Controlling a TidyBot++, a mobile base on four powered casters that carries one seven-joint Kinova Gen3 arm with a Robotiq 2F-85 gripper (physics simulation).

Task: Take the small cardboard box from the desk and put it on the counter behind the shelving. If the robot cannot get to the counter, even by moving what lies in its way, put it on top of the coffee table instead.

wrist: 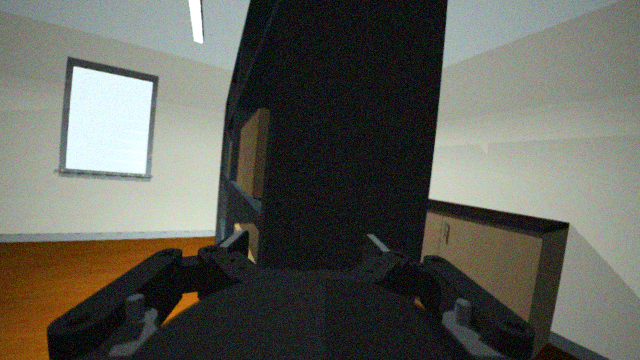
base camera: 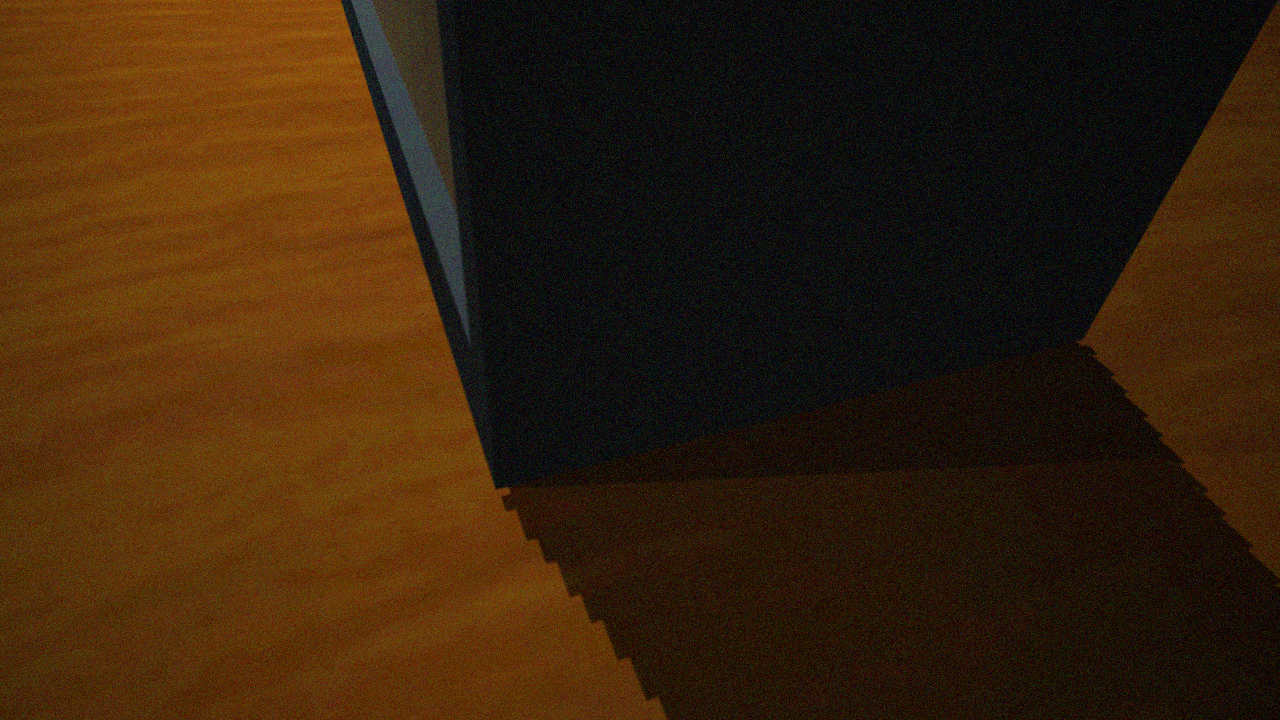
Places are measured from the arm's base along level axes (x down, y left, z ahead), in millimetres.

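Pixels of known places: gripper, fingertip midpoint: (wrist: 306, 245).
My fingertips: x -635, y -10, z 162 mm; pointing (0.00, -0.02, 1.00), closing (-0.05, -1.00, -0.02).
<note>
Behind a point stands the place of what it marks.
The shelving (base camera: 769, 197) {x 228, y -78, z 438 mm} (wrist: 350, 125) {x -796, y -94, z 444 mm} shows its dark end panel, straight ahead in both views, with its open shelves facing left. The counter (wrist: 490, 260) {x -220, y -1301, z 1209 mm} stands behind it to the right in the wrist view, with a dark top, light wooden doors and a handle. My gripper (wrist: 306, 245) {x -635, y -10, z 162 mm} is open and empty in front of the end panel. The small cardboard box, the desk and the coffee table do not show in either view.
Brown boxes (wrist: 252, 155) {x -723, y 161, z 680 mm} stand on the shelves. The wooden floor (base camera: 223, 358) {x 397, y 252, z 475 mm} (wrist: 30, 290) {x 396, y 1943, z 1533 mm} runs along the shelving's left side, and more floor shows to its right. A window (wrist: 110, 120) {x -1066, y 2360, z 2596 mm} is in the left wall. A pale wall (wrist: 600, 190) {x -761, y -1984, z 1109 mm} rises behind the counter.
</note>
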